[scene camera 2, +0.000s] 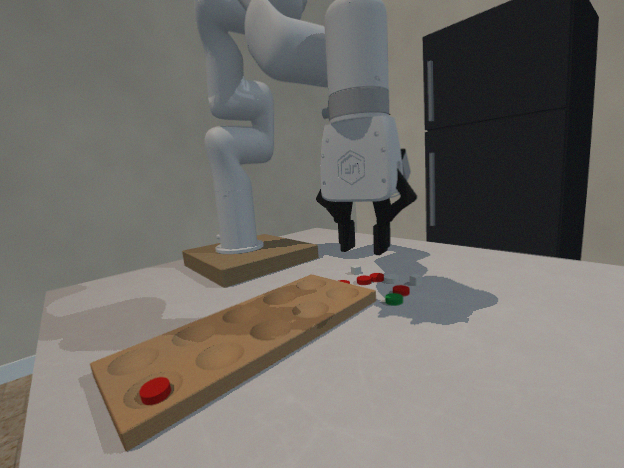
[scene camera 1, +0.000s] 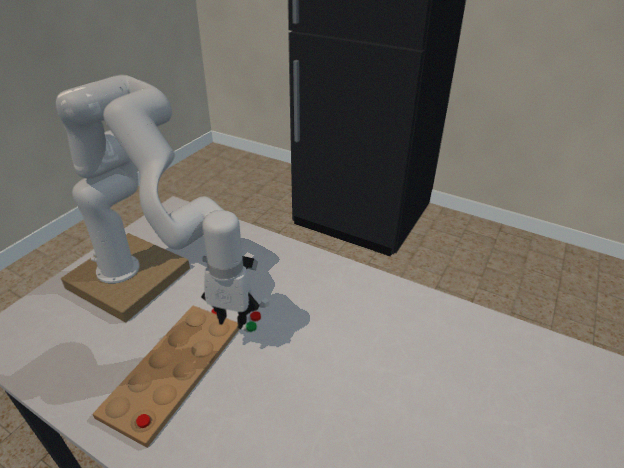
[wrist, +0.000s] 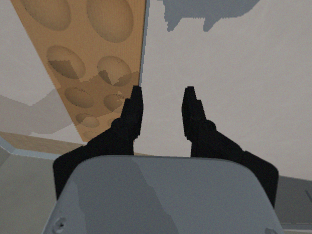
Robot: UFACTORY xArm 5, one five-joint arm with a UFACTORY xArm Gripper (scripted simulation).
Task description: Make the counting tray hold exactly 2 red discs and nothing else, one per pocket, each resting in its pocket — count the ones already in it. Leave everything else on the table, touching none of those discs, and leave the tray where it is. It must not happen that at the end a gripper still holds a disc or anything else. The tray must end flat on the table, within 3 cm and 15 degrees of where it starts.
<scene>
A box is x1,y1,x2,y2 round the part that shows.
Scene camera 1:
my gripper: [201,256,259,328]
wooden counting tray: [93,306,239,447]
</scene>
